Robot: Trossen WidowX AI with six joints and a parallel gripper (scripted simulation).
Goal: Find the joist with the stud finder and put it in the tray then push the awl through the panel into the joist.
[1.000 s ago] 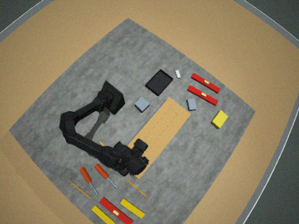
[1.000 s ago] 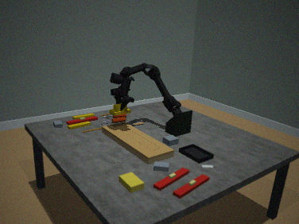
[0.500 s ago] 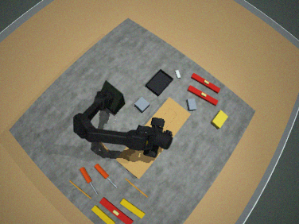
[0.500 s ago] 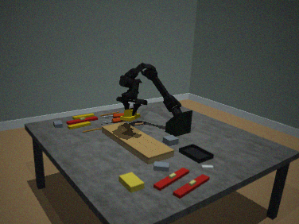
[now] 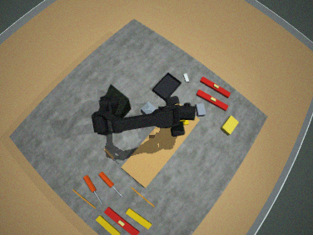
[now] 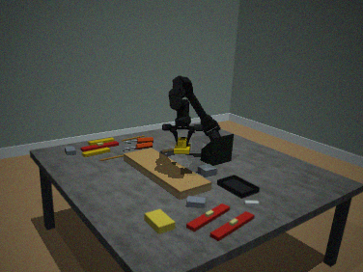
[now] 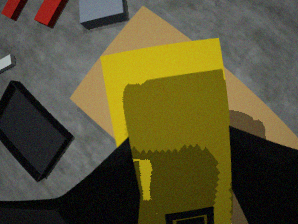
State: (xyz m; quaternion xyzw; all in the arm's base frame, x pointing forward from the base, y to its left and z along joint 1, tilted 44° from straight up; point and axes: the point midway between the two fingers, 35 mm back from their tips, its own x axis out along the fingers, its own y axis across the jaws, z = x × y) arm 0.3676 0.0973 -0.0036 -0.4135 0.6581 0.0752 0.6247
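Right now my gripper tip is 2 cm to the left of the yellow stud finder, 2 cm below it and 2 cm past it. Round my gripper tip: black tray 22 cm to the left, 17 cm below, 17 cm behind; yellow block 32 cm ahead, 21 cm to the left, 17 cm below; small white piece 35 cm to the left, 18 cm below, 9 cm behind.
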